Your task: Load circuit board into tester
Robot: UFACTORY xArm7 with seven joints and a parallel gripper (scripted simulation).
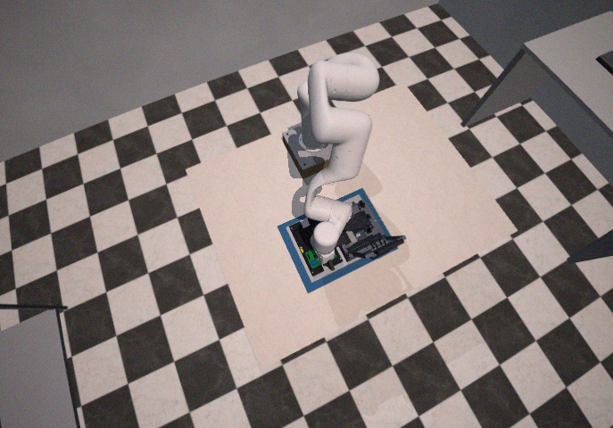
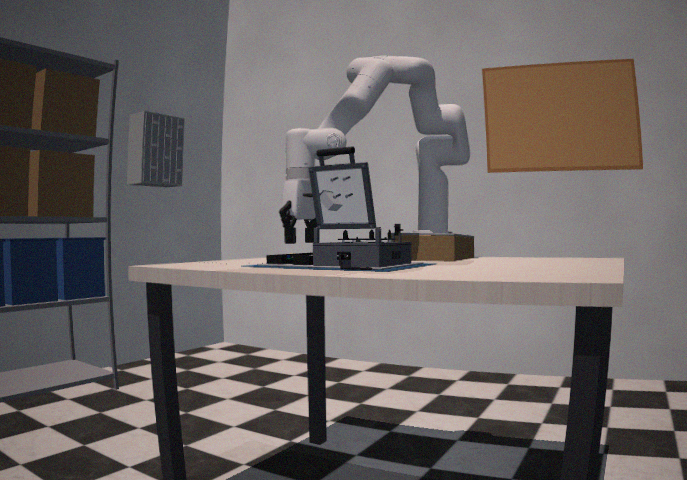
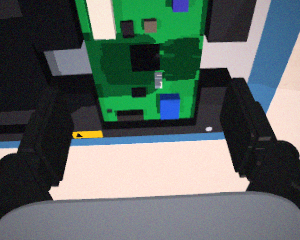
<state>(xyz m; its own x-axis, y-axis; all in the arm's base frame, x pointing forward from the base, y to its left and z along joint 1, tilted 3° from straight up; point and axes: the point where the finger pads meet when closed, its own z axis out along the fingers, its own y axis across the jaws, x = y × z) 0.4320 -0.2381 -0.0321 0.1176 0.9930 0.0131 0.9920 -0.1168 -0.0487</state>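
Now: hand 50 mm above the green circuit board. Also, from my hand: tester lid (160 mm to the left, 120 mm above, 100 mm ahead); latch hook (240 mm to the left, 70 mm behind, 20 mm above).
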